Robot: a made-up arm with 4 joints.
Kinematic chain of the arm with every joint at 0, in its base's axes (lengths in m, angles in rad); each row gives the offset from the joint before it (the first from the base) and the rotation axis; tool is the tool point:
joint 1: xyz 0 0 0.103 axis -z
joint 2: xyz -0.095 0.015 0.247 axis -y
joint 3: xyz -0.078 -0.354 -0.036 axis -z
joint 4: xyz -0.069 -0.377 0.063 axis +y
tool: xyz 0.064 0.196 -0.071
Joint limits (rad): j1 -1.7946..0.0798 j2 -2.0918..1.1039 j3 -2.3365..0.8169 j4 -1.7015..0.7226
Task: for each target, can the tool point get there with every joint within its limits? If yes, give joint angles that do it. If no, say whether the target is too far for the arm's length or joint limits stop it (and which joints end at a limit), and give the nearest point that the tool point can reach.
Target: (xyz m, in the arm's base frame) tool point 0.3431 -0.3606 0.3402
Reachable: yes | joints -0.9054 -0.9644 -0.4331 -0.6949
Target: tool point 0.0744 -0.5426 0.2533
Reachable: yes | joints -0.4937 0.4334 0.2329 0.0512
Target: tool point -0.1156 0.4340 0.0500
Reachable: no: joint limits stop it (at a limit: joint 1, joint 3, joint 4) | nearest point 0.2119 0.0541 0.2945 | short by 0.558 m
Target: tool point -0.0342 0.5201 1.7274
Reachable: no: too far | nearest point 0.4090 0.0656 0.6066 | short by 1.288 m
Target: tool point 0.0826 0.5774 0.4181
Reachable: no: joint limits stop it (at a limit: joint 1, joint 4) | nearest point 0.2785 0.1084 0.3648 | short by 0.511 m
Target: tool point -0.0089 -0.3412 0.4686
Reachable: yes | joints -0.1259 0.6124 -1.4955 -1.3283
